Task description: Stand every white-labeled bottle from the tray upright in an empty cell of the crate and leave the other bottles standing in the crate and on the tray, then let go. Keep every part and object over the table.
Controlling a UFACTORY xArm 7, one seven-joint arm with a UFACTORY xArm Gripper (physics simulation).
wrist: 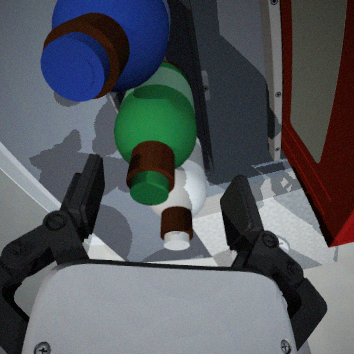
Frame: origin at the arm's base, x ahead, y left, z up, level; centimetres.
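Seen in the pictures: gripper, fingertip midpoint: (167, 178).
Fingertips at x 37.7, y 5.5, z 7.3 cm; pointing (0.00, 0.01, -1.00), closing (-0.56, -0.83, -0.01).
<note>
A point is followed by its place in that frame.
A white bottle (196, 187) @[x 30.4, y 5.4, z 2.8 cm] with a brown neck and a white cap stands in the wrist view's middle, partly hidden by a green bottle (155, 120) @[x 40.0, y 5.5, z 3.6 cm] with a brown neck and green cap. A larger blue bottle (137, 40) @[x 45.2, y 4.0, z 4.3 cm] stands at the upper left. My gripper (167, 178) @[x 37.7, y 5.5, z 7.3 cm] is open and empty. Its fingers are wide apart, with the white bottle's neck and cap showing between them, nearer the right finger, and no contact visible. Part of the red crate (320, 195) @[x 28.2, y -6.3, z 5.7 cm] shows at the right; its cells are not visible.
A grey surface with a pale raised edge (20, 169) runs along the left, probably the tray. A dark, screwed metal part (235, 110) lies between the bottles and the crate. The green bottle stands close behind the white one. A speckled pale patch (285, 220) @[x 8.3, y -6.2, z -1.9 cm] lies beyond the right finger.
</note>
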